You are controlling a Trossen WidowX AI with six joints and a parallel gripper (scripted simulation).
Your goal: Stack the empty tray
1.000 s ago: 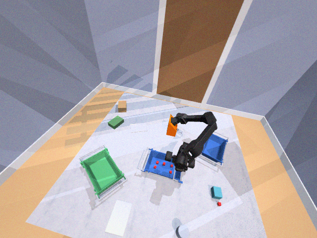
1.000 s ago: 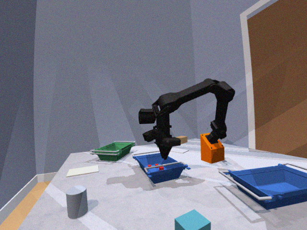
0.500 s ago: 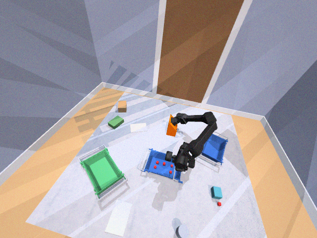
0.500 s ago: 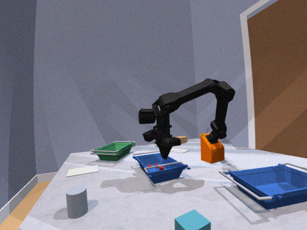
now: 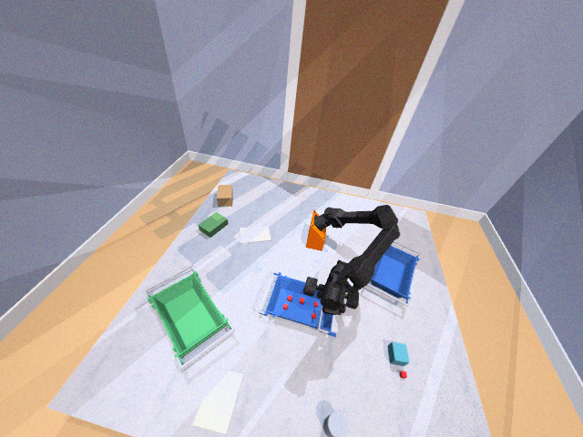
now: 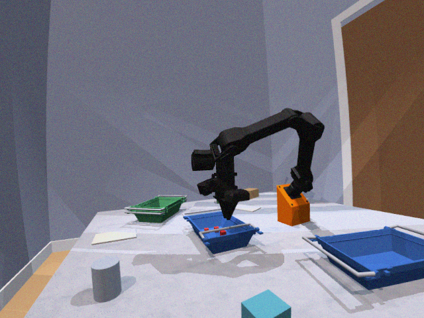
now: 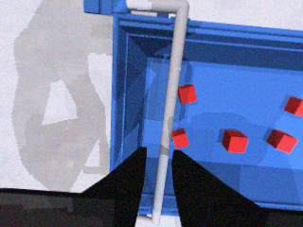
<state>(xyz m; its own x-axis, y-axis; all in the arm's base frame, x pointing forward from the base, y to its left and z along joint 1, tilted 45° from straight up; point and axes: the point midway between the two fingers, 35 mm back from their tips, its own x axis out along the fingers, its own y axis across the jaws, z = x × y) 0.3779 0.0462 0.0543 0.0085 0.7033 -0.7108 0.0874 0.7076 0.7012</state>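
The blue tray lies 30 cm to the left of my gripper tip, 26 cm behind it and 5 cm below it. Also, from my gripper tip: teal block (28 cm to the left, 10 cm ahead, 7 cm below); then grey cylinder (34 cm ahead, 6 cm to the left, 6 cm below); then red block (30 cm to the left, 15 cm ahead, 9 cm below).
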